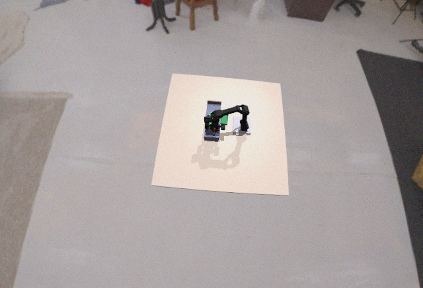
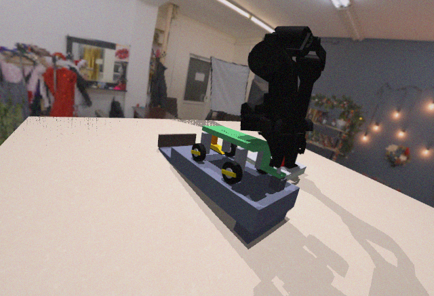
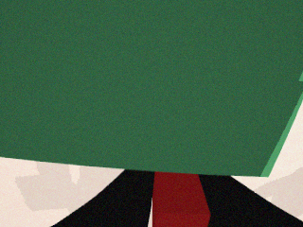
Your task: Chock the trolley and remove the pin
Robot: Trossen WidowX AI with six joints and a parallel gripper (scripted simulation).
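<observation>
Now: gripper tip 23 cm to the left of the yellow chock, 5 cm above it and 1 cm past it. Also, from my gripper tip: green-decked trolley 11 cm to the right, 3 cm ahead, 2 cm below; then red-headed stop pin right at my gripper tip; then blue-grey ramp 12 cm to the right, 8 cm below, 3 cm ahead.
</observation>
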